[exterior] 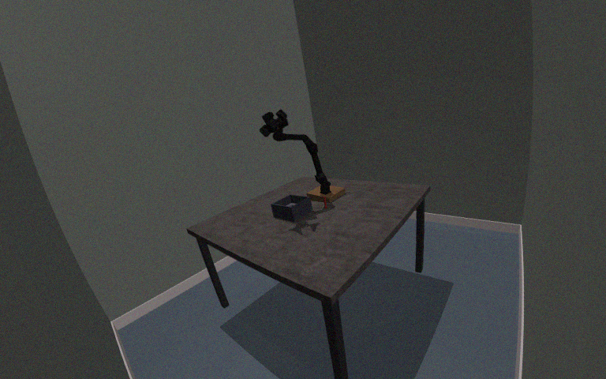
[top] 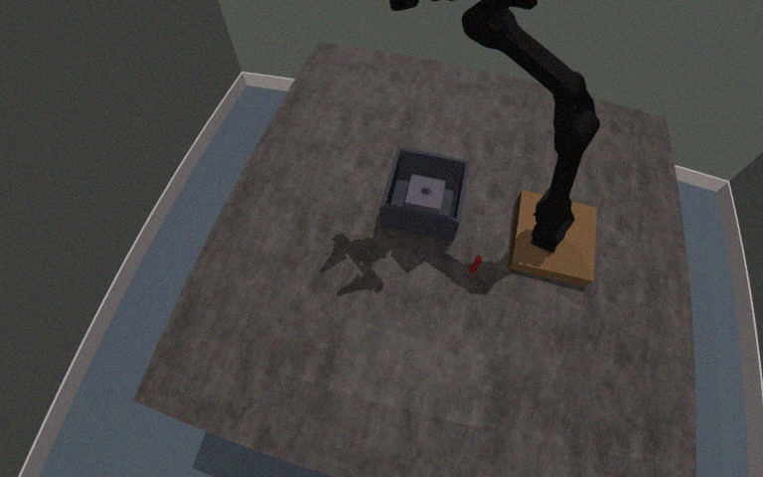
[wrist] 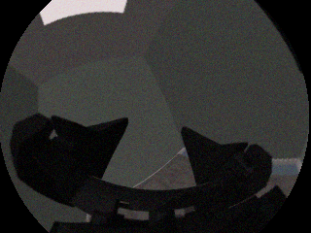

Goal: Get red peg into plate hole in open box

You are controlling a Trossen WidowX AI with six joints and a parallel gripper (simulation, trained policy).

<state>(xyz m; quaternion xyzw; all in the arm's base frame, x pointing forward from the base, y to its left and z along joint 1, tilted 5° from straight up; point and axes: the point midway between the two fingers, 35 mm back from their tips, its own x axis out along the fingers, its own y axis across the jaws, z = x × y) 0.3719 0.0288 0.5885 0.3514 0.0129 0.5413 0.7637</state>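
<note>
The red peg is 250 mm behind my gripper tip, 40 mm to the left of it and 600 mm below it. Round my gripper tip: pale plate 70 mm behind, 90 mm to the right, 590 mm below; dark box 70 mm behind, 90 mm to the right, 610 mm below.
</note>
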